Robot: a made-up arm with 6 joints. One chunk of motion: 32 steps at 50 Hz.
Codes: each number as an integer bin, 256 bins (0 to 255) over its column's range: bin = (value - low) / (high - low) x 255, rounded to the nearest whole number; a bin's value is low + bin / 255 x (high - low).
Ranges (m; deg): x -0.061..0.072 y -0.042..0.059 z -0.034..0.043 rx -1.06..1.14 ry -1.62..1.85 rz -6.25..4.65
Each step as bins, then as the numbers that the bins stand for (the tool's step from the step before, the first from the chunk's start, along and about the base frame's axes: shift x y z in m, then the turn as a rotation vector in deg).
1 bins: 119 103 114 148 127 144
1 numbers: 0.00107 -0.00120 0.00042 0.217 0.108 -0.095
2 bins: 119 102 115 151 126 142
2 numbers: 0.00107 -0.00160 0.00073 0.243 0.095 -0.180
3 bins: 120 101 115 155 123 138
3 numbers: 0.00159 -0.00200 0.00073 0.277 0.054 -0.351
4 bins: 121 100 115 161 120 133
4 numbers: 0.00211 -0.00239 0.00073 0.329 0.013 -0.565
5 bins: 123 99 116 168 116 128
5 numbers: 0.00315 -0.00279 0.00103 0.389 -0.041 -0.779
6 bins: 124 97 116 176 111 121
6 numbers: 0.00367 -0.00358 0.00103 0.458 -0.110 -1.078
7 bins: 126 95 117 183 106 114
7 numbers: 0.00472 -0.00437 0.00133 0.519 -0.178 -1.377
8 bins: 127 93 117 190 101 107
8 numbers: 0.00524 -0.00516 0.00133 0.579 -0.246 -1.676
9 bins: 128 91 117 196 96 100
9 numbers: 0.00576 -0.00596 0.00133 0.631 -0.314 -1.975
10 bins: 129 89 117 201 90 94
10 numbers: 0.00628 -0.00675 0.00133 0.674 -0.395 -2.232
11 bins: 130 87 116 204 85 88
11 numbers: 0.00680 -0.00754 0.00103 0.700 -0.463 -2.488
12 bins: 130 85 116 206 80 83
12 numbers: 0.00680 -0.00833 0.00103 0.717 -0.531 -2.702
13 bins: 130 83 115 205 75 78
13 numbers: 0.00680 -0.00913 0.00073 0.709 -0.599 -2.916
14 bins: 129 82 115 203 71 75
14 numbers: 0.00628 -0.00952 0.00073 0.691 -0.654 -3.044
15 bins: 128 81 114 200 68 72
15 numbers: 0.00576 -0.00992 0.00042 0.665 -0.695 -3.172
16 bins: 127 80 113 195 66 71
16 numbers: 0.00524 -0.01031 0.00012 0.622 -0.722 -3.215
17 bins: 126 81 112 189 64 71
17 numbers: 0.00472 -0.00992 -0.00018 0.571 -0.749 -3.215
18 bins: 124 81 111 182 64 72
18 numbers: 0.00367 -0.00992 -0.00048 0.510 -0.749 -3.172
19 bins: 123 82 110 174 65 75
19 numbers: 0.00315 -0.00952 -0.00078 0.441 -0.735 -3.044
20 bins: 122 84 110 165 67 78
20 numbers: 0.00263 -0.00873 -0.00078 0.364 -0.708 -2.916
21 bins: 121 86 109 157 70 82
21 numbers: 0.00211 -0.00794 -0.00109 0.295 -0.667 -2.745
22 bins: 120 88 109 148 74 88
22 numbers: 0.00159 -0.00715 -0.00109 0.217 -0.613 -2.488
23 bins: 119 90 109 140 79 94
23 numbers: 0.00107 -0.00635 -0.00109 0.148 -0.545 -2.232
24 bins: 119 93 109 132 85 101
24 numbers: 0.00107 -0.00516 -0.00109 0.079 -0.463 -1.933
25 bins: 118 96 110 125 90 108
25 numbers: 0.00055 -0.00398 -0.00078 0.018 -0.395 -1.634
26 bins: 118 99 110 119 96 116
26 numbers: 0.00055 -0.00279 -0.00078 -0.033 -0.314 -1.292
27 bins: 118 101 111 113 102 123
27 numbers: 0.00055 -0.00200 -0.00048 -0.085 -0.232 -0.992
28 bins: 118 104 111 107 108 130
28 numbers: 0.00055 -0.00081 -0.00048 -0.137 -0.150 -0.693
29 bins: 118 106 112 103 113 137
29 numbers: 0.00055 -0.00002 -0.00018 -0.171 -0.082 -0.394
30 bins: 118 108 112 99 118 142
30 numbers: 0.00055 0.00078 -0.00018 -0.206 -0.014 -0.180
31 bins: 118 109 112 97 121 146
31 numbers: 0.00055 0.00117 -0.00018 -0.223 0.027 -0.009
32 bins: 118 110 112 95 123 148
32 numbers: 0.00055 0.00157 -0.00018 -0.240 0.054 0.076
